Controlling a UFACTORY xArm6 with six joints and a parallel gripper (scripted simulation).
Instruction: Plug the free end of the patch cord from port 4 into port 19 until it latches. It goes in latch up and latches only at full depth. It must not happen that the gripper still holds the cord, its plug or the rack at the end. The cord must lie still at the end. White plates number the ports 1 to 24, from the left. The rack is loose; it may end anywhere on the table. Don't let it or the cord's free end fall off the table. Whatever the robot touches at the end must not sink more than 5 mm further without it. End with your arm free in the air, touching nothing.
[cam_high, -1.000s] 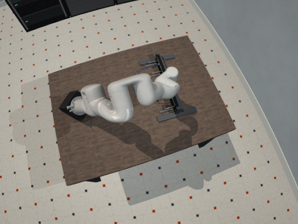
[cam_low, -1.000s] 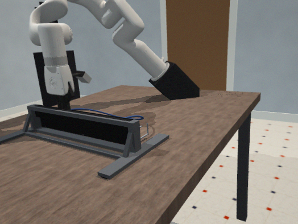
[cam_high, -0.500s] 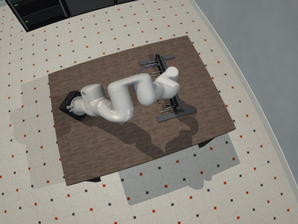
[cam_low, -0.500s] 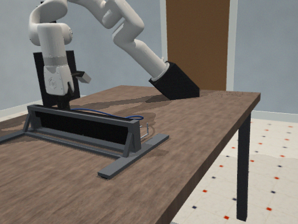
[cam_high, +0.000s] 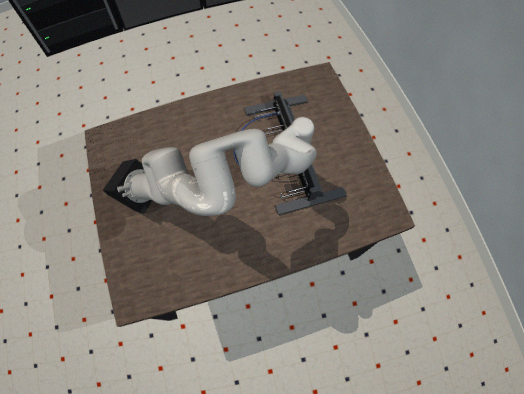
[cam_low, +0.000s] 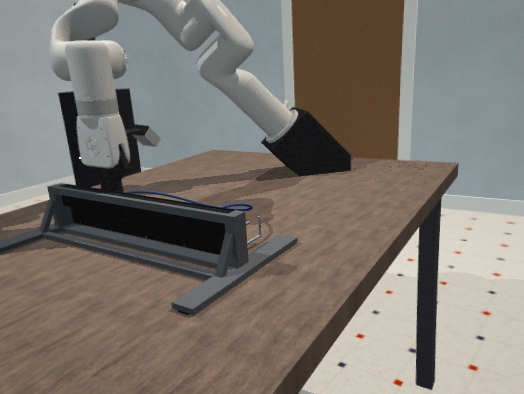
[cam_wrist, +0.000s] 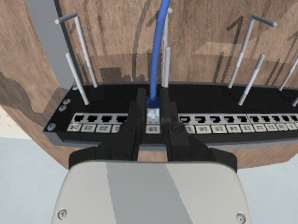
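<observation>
Right now the plug is 2 cm ahead of my hand and 1 cm below it.
</observation>
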